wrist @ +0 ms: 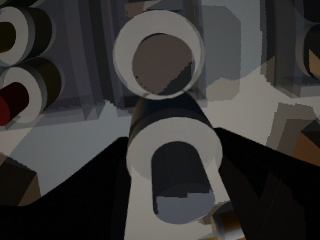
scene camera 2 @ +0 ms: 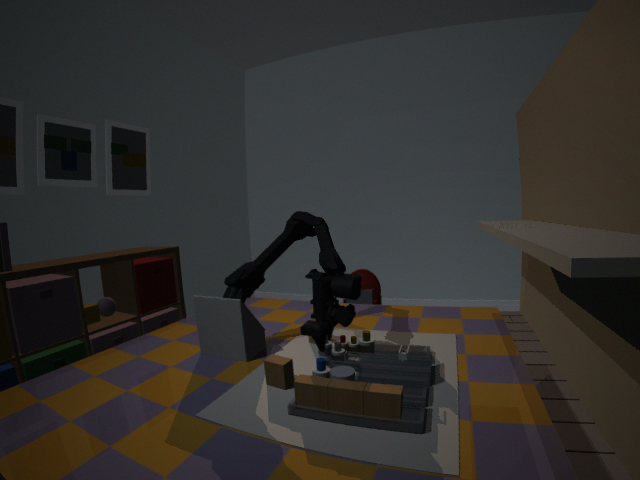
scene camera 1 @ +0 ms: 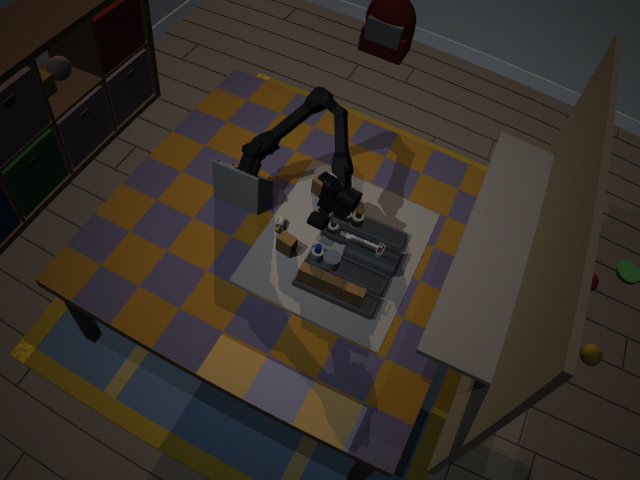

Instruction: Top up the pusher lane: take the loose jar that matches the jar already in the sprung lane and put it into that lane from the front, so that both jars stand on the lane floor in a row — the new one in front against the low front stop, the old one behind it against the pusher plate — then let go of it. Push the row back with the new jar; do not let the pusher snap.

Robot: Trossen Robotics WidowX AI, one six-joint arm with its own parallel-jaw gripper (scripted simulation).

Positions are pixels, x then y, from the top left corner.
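Labels:
The gripper is visible in the wrist view [171, 141], and both scene camera 1 and scene camera 2 show it too. On the gripper, [scene camera 1: 319, 220] and [scene camera 2: 315, 324] are the same spot.

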